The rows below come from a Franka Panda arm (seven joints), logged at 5 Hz.
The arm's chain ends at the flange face. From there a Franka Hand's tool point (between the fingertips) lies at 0.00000 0.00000 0.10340 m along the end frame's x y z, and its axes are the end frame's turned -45 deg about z.
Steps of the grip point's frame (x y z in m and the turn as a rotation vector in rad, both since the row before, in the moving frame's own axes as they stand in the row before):
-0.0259, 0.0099, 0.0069, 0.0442, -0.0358, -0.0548
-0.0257, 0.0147, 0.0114, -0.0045, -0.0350, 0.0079
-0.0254, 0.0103, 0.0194, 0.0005, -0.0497, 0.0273
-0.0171, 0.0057, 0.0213, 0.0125, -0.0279, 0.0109
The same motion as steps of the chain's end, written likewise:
-0.0055, 0.0258, 0.0071, 0.0059, -0.0566, -0.0548
-0.0055, 0.0257, 0.0115, -0.0279, -0.0216, 0.0079
-0.0070, 0.0217, 0.0195, -0.0348, -0.0355, 0.0273
-0.0051, 0.0150, 0.0213, -0.0109, -0.0286, 0.0109

